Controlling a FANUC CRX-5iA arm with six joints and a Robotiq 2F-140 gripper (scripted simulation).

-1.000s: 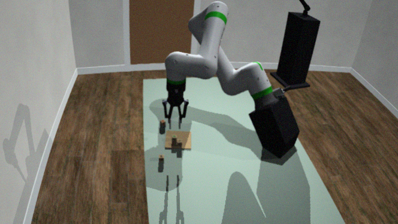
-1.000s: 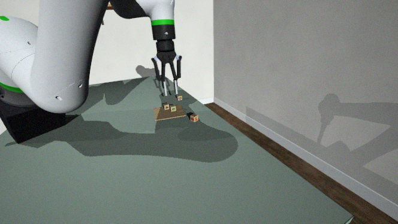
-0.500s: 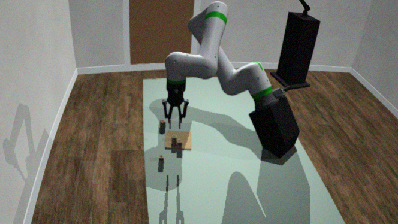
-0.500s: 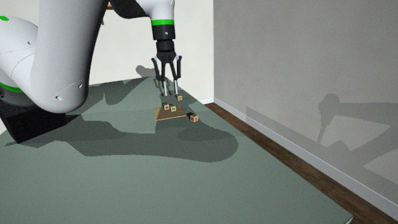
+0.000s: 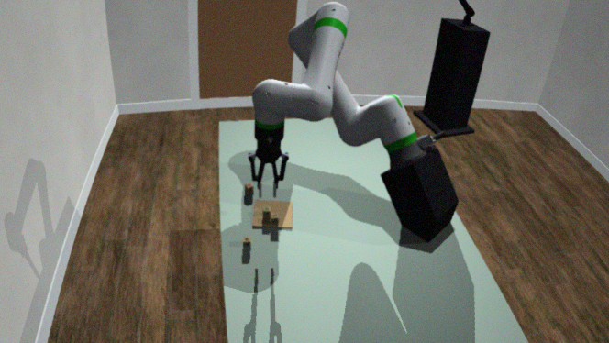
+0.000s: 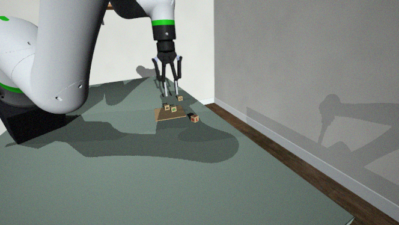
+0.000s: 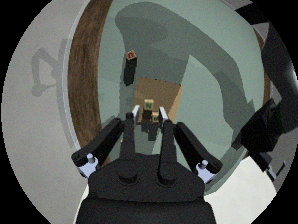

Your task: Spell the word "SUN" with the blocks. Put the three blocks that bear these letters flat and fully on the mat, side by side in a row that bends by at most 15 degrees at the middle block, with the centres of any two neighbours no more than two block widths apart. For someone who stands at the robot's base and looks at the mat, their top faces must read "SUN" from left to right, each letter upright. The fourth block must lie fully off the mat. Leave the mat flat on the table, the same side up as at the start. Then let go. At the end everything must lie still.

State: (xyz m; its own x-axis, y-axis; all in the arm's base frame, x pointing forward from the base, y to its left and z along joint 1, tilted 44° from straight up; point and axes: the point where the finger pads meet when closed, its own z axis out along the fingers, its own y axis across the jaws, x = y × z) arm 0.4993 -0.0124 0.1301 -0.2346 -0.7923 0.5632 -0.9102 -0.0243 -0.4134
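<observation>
My hand is 2 cm past the tan mat and 12 cm above it.
</observation>
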